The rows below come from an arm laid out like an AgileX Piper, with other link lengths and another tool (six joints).
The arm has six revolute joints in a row. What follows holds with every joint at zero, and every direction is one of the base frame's.
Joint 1 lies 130.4 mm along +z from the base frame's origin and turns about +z.
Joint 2 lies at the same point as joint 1 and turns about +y.
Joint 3 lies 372.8 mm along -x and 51 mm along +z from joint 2 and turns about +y.
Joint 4 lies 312.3 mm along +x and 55.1 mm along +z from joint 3 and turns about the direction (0.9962, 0, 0.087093).
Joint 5 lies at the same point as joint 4 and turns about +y.
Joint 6 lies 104.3 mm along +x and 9.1 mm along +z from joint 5 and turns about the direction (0.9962, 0, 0.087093).
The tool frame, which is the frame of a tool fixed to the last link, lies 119.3 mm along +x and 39 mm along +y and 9.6 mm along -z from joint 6; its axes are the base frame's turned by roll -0.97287, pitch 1.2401 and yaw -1.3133 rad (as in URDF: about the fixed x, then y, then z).
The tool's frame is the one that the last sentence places.
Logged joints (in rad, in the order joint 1, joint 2, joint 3, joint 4, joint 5, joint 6), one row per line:
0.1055 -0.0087 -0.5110 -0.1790 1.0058 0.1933
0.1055 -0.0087 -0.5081 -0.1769 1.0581 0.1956
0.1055 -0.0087 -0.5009 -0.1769 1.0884 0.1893
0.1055 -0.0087 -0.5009 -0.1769 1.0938 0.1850
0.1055 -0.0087 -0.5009 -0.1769 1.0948 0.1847
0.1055 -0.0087 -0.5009 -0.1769 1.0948 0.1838
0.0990 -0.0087 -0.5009 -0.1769 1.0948 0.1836
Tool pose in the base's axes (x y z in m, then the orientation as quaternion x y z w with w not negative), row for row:
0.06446 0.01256 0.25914 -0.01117 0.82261 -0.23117 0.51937
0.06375 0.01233 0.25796 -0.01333 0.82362 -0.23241 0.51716
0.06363 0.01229 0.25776 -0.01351 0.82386 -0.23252 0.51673
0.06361 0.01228 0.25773 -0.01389 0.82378 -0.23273 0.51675
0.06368 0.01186 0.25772 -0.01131 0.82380 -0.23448 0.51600
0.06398 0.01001 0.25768 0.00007 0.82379 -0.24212 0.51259
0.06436 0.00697 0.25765 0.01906 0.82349 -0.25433 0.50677
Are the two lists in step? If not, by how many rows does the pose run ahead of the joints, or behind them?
The pose runs 2 rows ahead of the joints: the pose in row i belongs to the joints in row i + 2.
